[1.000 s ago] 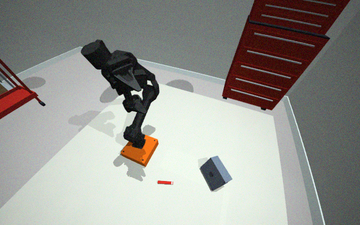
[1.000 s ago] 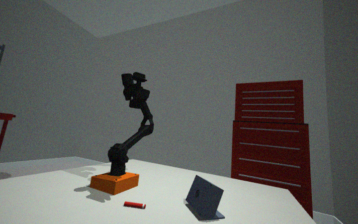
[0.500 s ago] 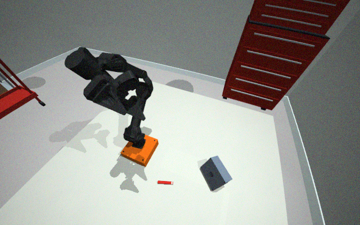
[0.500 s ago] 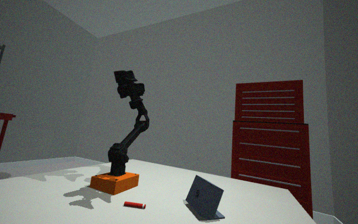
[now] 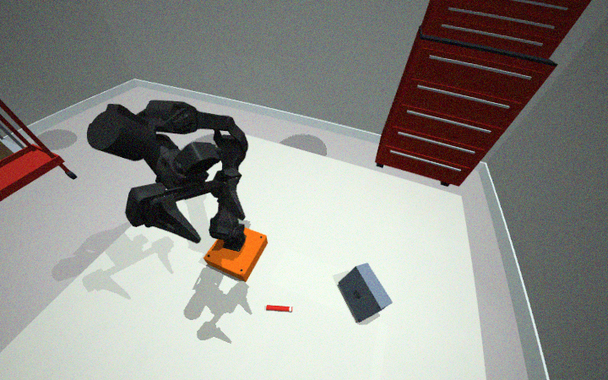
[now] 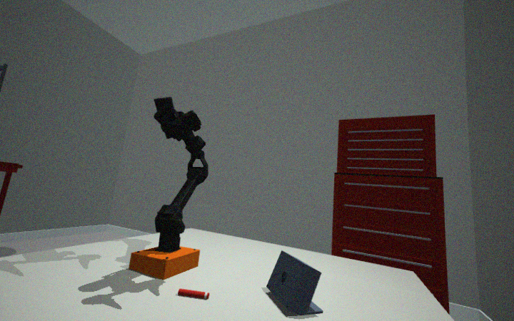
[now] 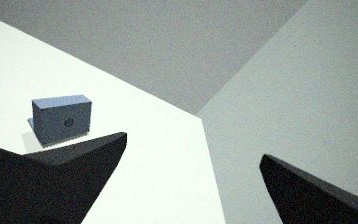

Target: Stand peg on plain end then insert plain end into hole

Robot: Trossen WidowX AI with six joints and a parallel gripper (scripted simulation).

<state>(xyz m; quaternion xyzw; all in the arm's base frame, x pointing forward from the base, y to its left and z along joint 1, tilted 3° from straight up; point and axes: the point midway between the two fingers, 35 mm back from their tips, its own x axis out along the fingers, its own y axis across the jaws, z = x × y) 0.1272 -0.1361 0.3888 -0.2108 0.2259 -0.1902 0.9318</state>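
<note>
The red peg lies 90 mm ahead of my gripper tip and 430 mm below it. The rest, counted from my gripper tip: grey sloped panel 320 mm ahead, 90 mm to the left, 380 mm below.
</note>
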